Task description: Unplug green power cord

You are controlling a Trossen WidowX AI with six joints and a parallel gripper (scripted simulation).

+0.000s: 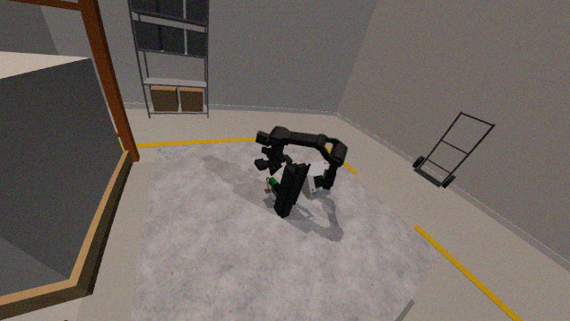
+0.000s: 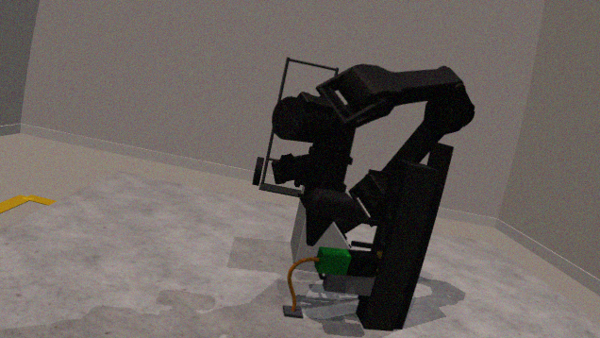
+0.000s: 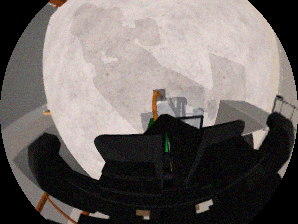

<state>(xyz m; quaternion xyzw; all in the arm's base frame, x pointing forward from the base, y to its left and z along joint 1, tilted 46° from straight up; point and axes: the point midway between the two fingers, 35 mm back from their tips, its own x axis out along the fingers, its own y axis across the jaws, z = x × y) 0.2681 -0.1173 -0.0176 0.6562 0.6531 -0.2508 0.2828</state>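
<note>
Right now the green plug is 60 mm to the left of my gripper tip and 10 mm below it.
</note>
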